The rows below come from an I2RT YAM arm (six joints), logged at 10 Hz.
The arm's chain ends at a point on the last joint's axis. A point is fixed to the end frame.
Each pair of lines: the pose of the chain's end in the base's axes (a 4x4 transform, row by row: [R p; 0 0 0 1], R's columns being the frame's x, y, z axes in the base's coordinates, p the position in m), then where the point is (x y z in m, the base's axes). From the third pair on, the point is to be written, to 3 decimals.
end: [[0.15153, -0.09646, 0.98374, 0.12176], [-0.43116, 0.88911, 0.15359, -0.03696], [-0.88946, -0.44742, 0.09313, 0.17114], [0, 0, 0, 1]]
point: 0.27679 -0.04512 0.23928
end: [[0.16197, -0.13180, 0.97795, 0.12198], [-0.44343, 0.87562, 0.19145, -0.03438], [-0.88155, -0.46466, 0.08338, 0.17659], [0, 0, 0, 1]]
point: 0.27761 -0.03545 0.24384
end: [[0.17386, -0.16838, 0.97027, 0.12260], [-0.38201, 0.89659, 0.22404, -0.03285], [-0.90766, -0.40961, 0.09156, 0.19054], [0, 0, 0, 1]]
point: 0.279 -0.032 0.257
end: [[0.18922, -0.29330, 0.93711, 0.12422], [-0.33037, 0.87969, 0.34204, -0.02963], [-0.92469, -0.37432, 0.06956, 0.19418], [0, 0, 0, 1]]
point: 0.281 -0.011 0.256
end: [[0.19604, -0.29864, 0.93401, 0.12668], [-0.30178, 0.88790, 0.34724, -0.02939], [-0.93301, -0.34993, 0.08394, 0.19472], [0, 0, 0, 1]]
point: 0.283 -0.011 0.258
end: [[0.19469, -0.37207, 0.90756, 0.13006], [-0.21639, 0.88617, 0.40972, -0.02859], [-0.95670, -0.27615, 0.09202, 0.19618], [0, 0, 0, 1]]
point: 0.286 -0.003 0.257
